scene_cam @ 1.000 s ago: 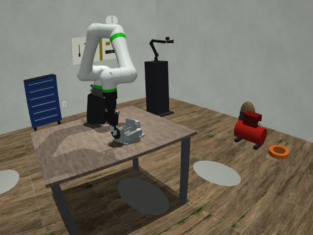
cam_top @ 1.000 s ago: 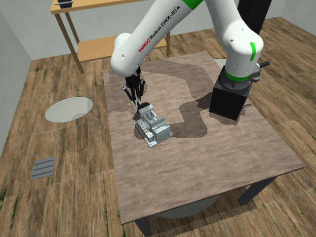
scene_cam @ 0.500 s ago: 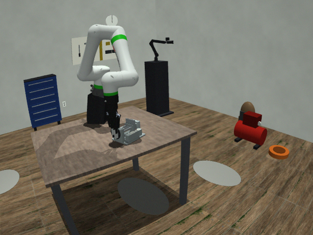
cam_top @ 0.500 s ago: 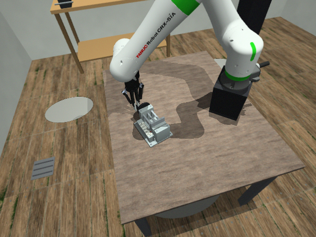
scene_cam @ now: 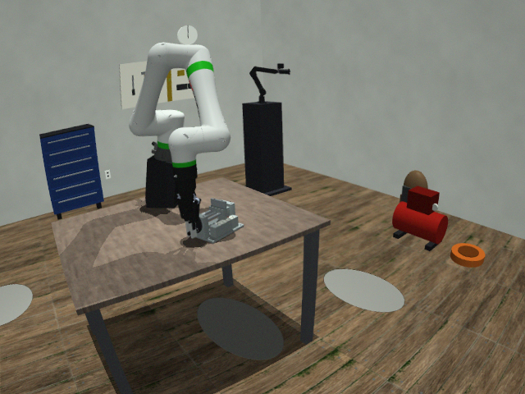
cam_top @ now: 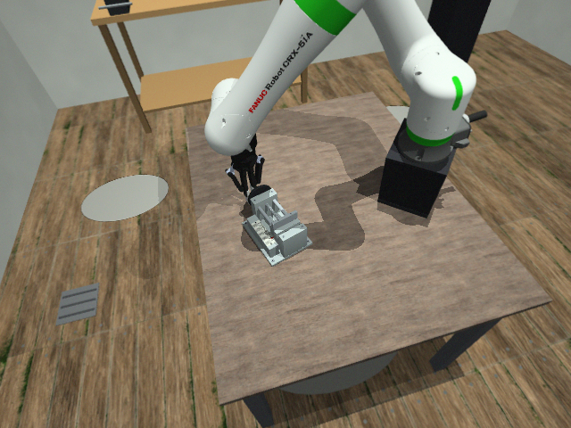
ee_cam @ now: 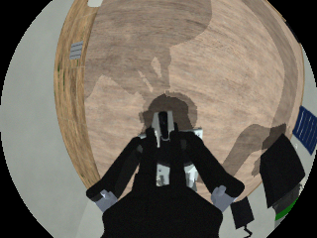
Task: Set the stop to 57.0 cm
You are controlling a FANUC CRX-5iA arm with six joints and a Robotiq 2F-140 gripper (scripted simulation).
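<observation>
Now: hand 10 mm past the black handwheel, 20 mm to the right of it and 10 mm above it.
</observation>
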